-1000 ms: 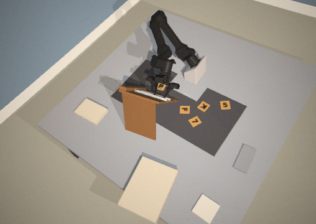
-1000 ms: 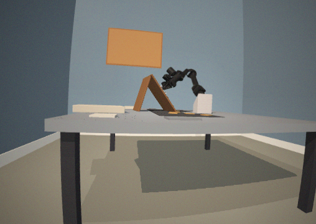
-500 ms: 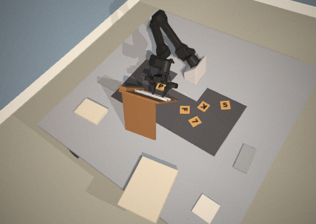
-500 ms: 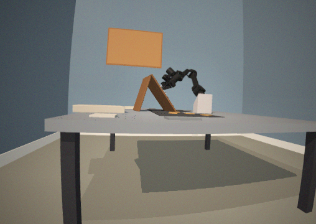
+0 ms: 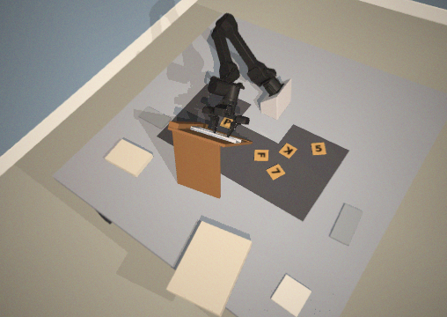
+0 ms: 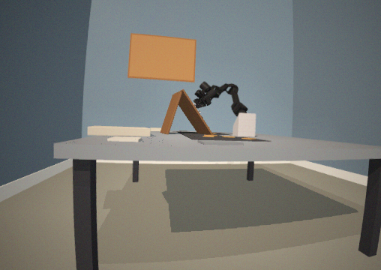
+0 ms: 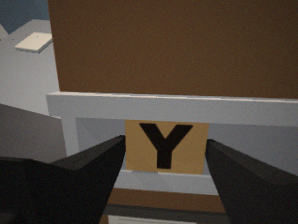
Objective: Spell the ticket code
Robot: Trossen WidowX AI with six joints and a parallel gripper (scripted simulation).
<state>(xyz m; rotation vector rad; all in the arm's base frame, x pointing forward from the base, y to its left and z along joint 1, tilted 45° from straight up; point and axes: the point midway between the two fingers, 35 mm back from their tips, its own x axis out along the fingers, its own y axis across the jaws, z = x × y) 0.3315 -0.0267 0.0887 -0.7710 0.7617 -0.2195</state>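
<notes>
My gripper tip is now 90 mm above the white ticket and 60 mm past it. From my gripper tip the other things lie so: f tile (170 mm below, 130 mm to the left, 80 mm behind); then y tile (right at my gripper tip); then dark mat (170 mm below, 150 mm behind, 60 mm to the left).
</notes>
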